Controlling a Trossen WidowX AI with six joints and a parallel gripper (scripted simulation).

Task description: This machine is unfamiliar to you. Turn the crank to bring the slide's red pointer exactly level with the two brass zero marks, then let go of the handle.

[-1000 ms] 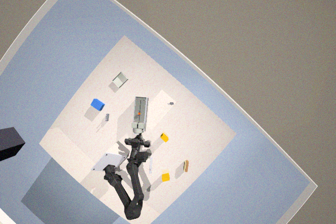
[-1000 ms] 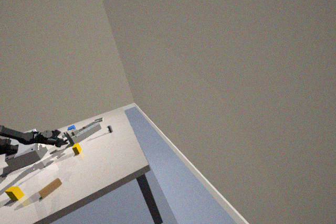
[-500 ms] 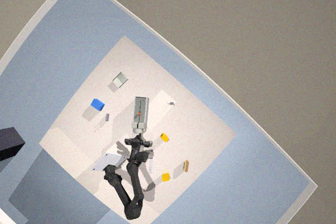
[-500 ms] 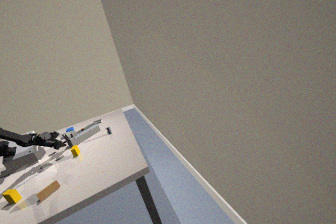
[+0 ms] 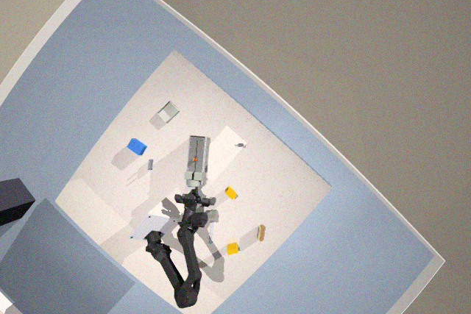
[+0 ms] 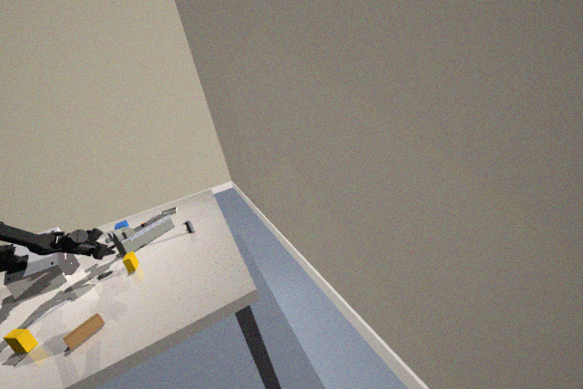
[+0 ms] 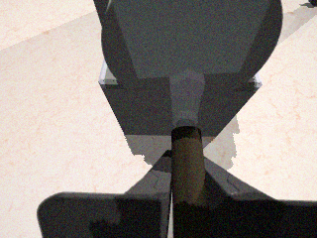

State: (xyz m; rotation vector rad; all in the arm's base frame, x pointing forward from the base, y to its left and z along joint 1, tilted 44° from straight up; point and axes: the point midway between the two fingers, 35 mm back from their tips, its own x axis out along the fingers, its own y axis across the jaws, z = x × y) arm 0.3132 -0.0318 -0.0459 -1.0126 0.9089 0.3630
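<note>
The dark brown crank handle lies 1 cm behind my gripper tip, 1 cm to the right of it and 3 cm above it. From my gripper tip the other things lie so: blue block (10 cm behind, 41 cm to the left, 1 cm below); then crank (4 cm above); then red pointer (12 cm ahead, 11 cm to the left, 5 cm above).
</note>
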